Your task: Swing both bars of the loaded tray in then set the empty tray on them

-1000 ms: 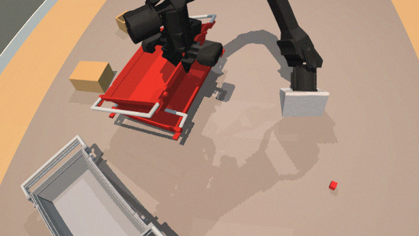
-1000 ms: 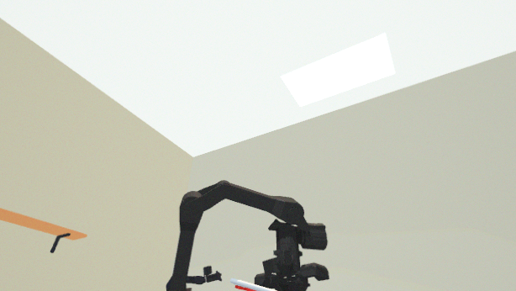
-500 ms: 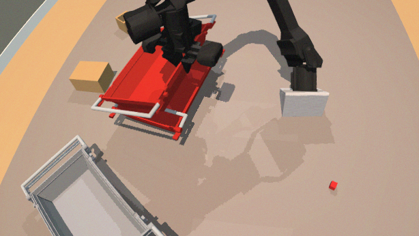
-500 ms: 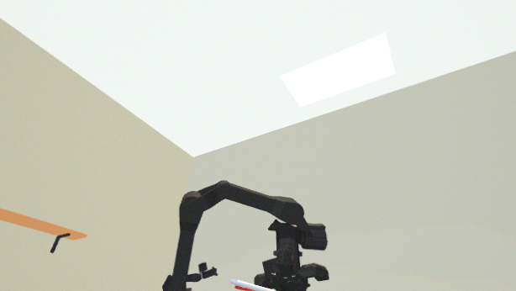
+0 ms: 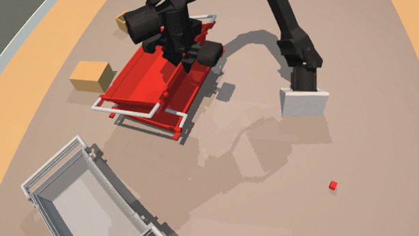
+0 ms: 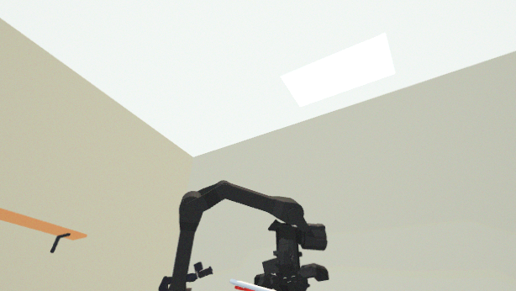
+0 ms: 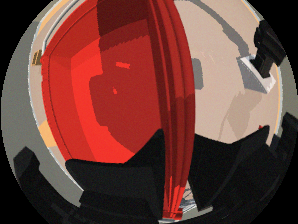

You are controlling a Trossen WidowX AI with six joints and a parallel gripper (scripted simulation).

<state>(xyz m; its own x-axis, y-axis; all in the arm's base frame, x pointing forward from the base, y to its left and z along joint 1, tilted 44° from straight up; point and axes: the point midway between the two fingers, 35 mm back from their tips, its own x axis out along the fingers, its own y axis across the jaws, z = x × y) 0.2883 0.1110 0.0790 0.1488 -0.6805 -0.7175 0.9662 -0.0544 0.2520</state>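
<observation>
Right now my gripper tip is 80 mm short of the red tray, 20 mm to the left of it and 10 mm below it. The rest, counted from my gripper tip: small red cube: 380 mm behind, 220 mm to the left, 110 mm below.
</observation>
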